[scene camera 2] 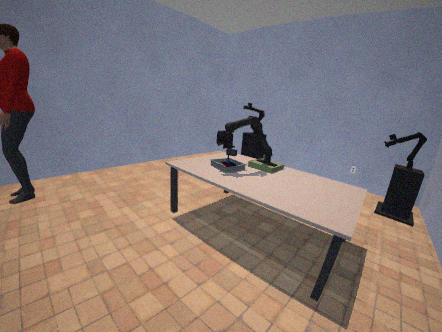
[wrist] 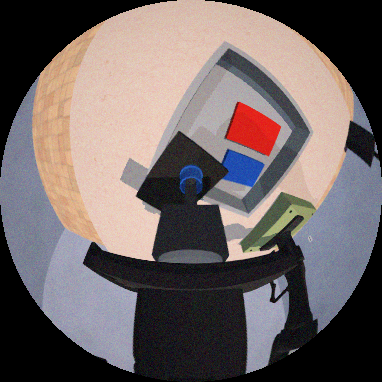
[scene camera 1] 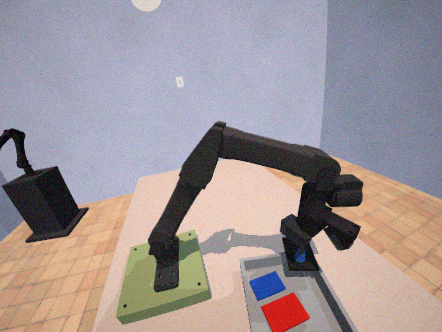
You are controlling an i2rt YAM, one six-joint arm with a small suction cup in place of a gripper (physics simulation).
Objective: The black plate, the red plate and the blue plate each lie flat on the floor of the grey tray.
Scene:
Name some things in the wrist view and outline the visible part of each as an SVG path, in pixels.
The suction cup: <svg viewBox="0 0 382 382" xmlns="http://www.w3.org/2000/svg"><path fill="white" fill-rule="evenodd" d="M188 164L182 167L179 173L179 188L184 193L184 204L162 204L151 252L155 261L102 250L94 241L91 241L82 263L105 279L125 289L137 292L133 322L132 354L135 361L135 369L141 375L171 381L176 379L176 377L204 377L204 381L241 375L246 368L247 333L243 293L271 282L288 272L298 263L289 242L285 242L278 251L244 259L225 261L229 252L218 204L197 204L196 194L202 189L202 171L198 166Z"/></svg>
A black plate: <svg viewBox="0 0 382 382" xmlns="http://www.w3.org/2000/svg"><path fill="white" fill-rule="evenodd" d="M179 130L162 151L135 194L137 198L160 211L162 204L184 204L184 193L179 188L179 173L185 165L196 165L202 171L202 189L196 194L197 201L228 173L226 167Z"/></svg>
A red plate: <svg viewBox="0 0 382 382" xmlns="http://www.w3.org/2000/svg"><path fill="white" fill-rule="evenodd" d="M237 101L225 137L269 156L281 126L259 111Z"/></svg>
A blue plate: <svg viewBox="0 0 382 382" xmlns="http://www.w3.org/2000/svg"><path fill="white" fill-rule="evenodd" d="M227 148L221 164L227 168L228 173L221 179L252 187L264 164L254 158Z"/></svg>

